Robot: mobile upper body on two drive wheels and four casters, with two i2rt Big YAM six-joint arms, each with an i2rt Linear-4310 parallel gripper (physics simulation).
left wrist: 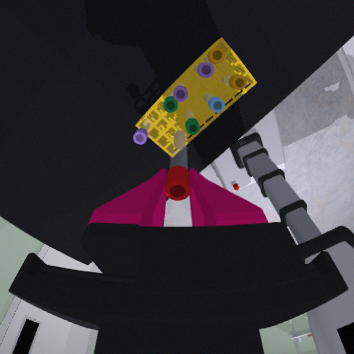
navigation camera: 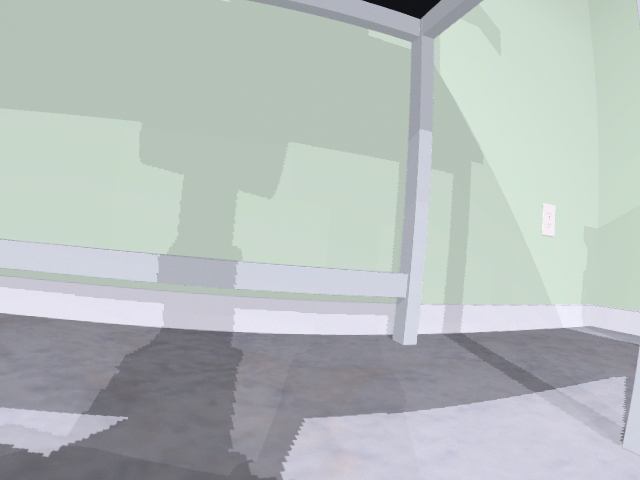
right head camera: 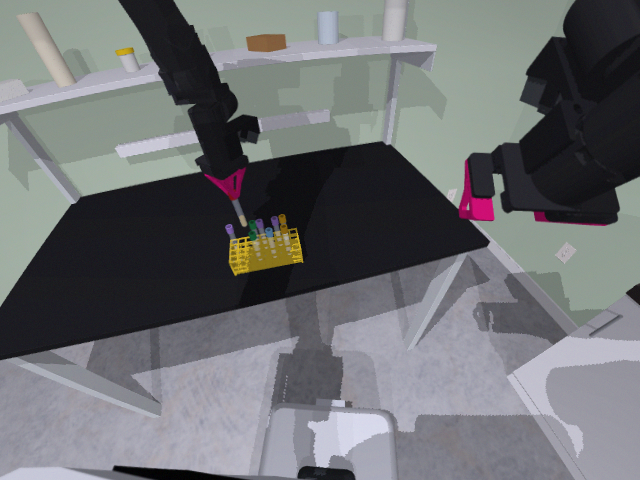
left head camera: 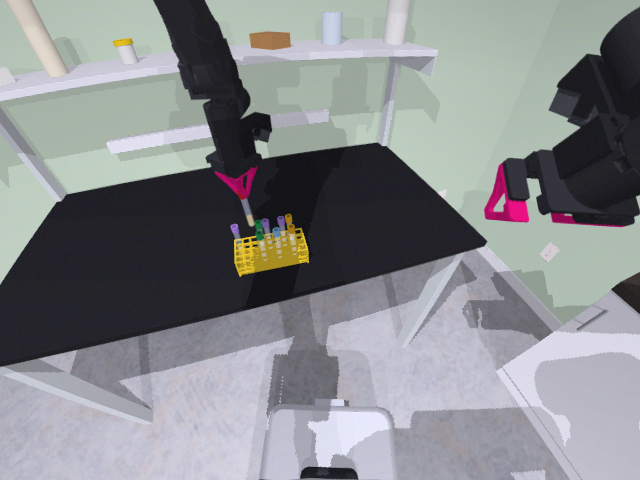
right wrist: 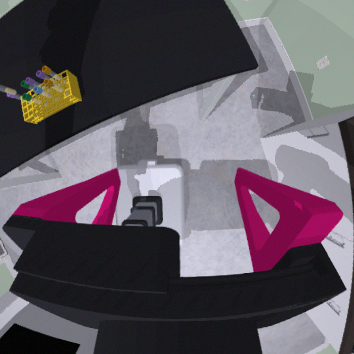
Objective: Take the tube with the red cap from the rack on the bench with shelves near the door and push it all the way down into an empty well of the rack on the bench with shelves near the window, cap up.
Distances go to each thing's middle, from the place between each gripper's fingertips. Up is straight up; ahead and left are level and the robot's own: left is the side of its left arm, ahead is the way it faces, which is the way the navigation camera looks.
My right gripper is now 41 cm to the right of the yellow tube rack (left head camera: 250, 261), 34 cm above it and 23 cm short of it.
Now: the yellow tube rack 20 cm below my left hand, 4 cm to the right of it and 1 cm ahead of it.
